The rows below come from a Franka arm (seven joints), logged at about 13 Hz.
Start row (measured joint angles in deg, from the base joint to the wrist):
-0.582, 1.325, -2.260, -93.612, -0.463, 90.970, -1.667
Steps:
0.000, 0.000, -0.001, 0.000, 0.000, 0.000, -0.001
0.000, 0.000, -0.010, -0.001, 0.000, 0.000, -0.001
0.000, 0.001, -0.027, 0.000, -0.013, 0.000, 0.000
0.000, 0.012, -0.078, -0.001, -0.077, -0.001, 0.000
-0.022, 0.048, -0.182, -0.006, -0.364, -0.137, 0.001
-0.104, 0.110, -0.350, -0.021, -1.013, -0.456, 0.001
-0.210, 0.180, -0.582, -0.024, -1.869, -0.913, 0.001
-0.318, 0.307, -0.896, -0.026, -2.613, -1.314, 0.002
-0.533, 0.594, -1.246, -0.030, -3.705, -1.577, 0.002
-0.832, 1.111, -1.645, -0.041, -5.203, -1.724, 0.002
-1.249, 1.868, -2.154, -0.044, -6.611, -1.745, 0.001
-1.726, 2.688, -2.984, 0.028, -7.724, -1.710, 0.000
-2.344, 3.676, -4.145, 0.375, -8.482, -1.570, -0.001
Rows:
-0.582, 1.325, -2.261, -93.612, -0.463, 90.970, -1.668
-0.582, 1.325, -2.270, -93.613, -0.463, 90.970, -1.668
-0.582, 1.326, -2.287, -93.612, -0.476, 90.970, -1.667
-0.582, 1.337, -2.338, -93.613, -0.540, 90.969, -1.667
-0.604, 1.373, -2.442, -93.618, -0.827, 90.833, -1.666
-0.686, 1.435, -2.610, -93.633, -1.476, 90.514, -1.666
-0.792, 1.505, -2.842, -93.636, -2.332, 90.057, -1.666
-0.900, 1.632, -3.156, -93.638, -3.076, 89.656, -1.665
-1.115, 1.919, -3.506, -93.642, -4.168, 89.393, -1.665
-1.414, 2.436, -3.905, -93.653, -5.666, 89.246, -1.665
-1.831, 3.193, -4.414, -93.656, -7.074, 89.225, -1.666
-2.308, 4.013, -5.244, -93.584, -8.187, 89.260, -1.667
-2.926, 5.001, -6.405, -93.237, -8.945, 89.400, -1.668

